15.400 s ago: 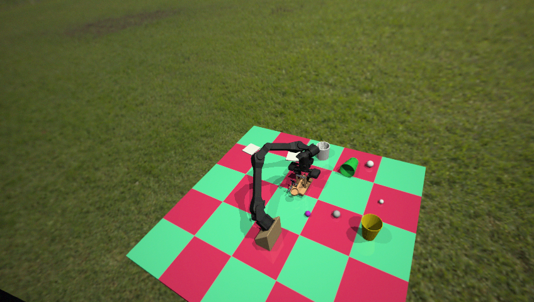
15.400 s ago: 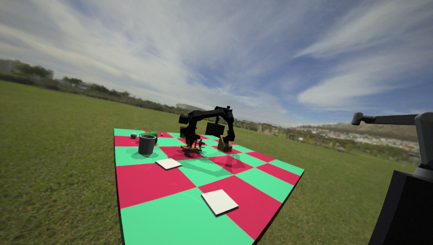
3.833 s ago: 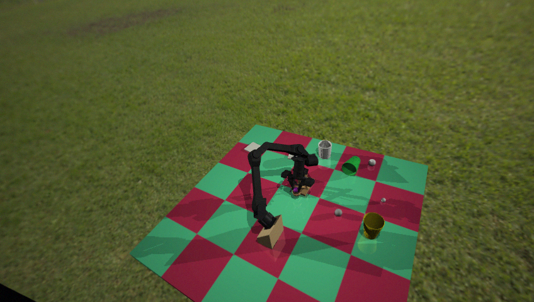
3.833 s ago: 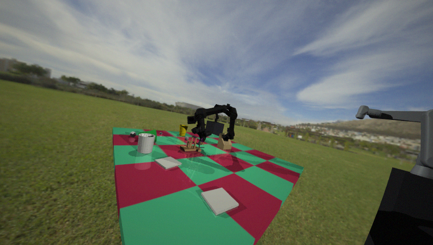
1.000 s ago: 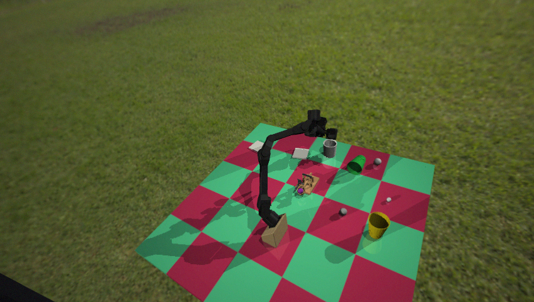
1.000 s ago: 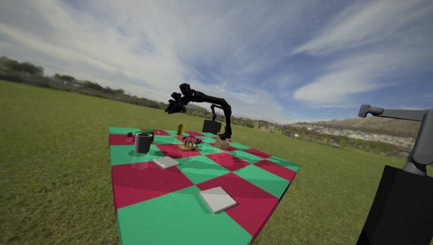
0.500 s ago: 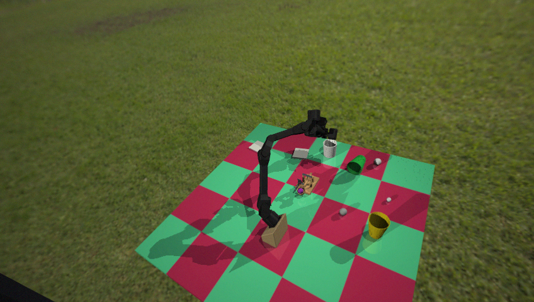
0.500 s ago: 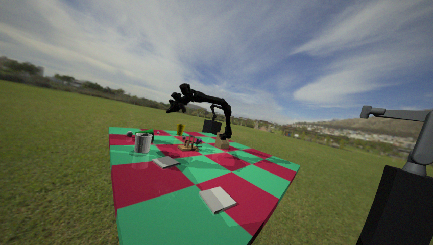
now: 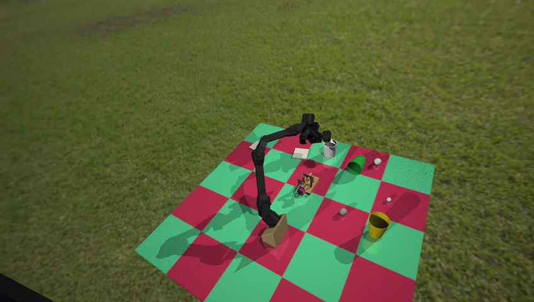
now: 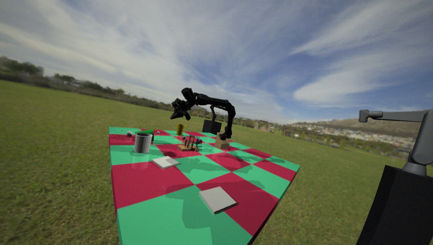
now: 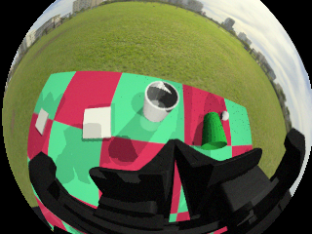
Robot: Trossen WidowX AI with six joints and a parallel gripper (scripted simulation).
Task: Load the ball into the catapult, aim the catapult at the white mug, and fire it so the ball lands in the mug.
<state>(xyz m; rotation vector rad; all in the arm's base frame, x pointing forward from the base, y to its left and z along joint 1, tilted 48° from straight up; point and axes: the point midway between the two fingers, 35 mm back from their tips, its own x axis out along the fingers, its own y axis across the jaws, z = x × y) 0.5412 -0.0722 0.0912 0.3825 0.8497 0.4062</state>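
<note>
Now: the purple ball 290 mm behind my gripper tip, 160 mm below it and 10 mm to the right of it. The rest, counted from my gripper tip: grey ball 280 mm behind, 270 mm to the right, 200 mm below; then wooden catapult 220 mm behind, 160 mm below, 10 mm to the left; then white mug 190 mm below, 140 mm ahead.
</note>
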